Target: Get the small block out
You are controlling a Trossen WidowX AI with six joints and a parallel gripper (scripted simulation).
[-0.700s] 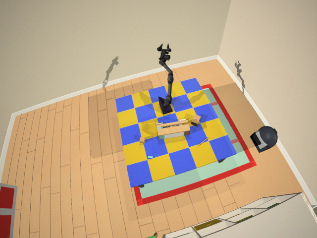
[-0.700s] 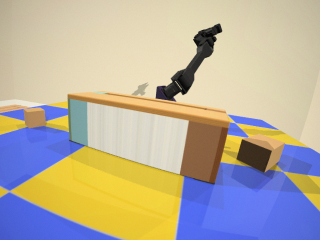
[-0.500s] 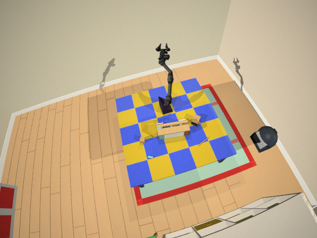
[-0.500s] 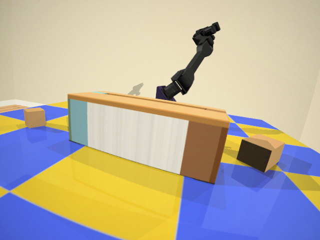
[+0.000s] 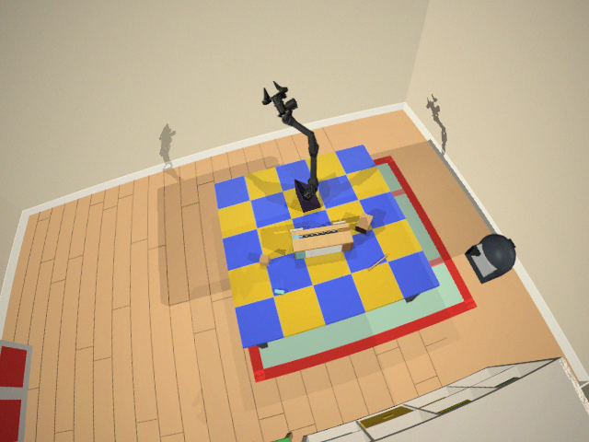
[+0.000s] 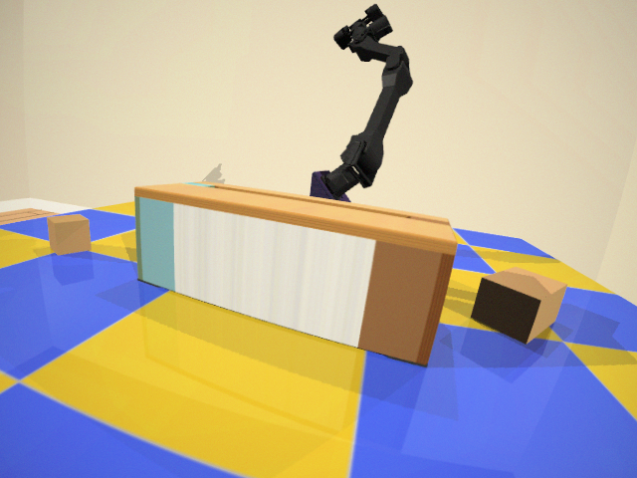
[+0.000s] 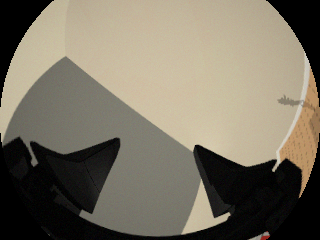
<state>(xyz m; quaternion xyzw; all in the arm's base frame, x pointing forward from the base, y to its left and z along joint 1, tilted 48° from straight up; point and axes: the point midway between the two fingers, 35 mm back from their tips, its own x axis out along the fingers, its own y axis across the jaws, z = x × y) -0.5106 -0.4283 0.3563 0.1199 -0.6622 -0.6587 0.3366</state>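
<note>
Right now the wooden box is 820 mm ahead of my gripper tip, 660 mm below it and 30 mm to the left of it. Round my gripper tip: thin stick: 1100 mm ahead, 720 mm below, 330 mm to the left; cyan piece: 1070 mm ahead, 710 mm below, 340 mm to the right.
</note>
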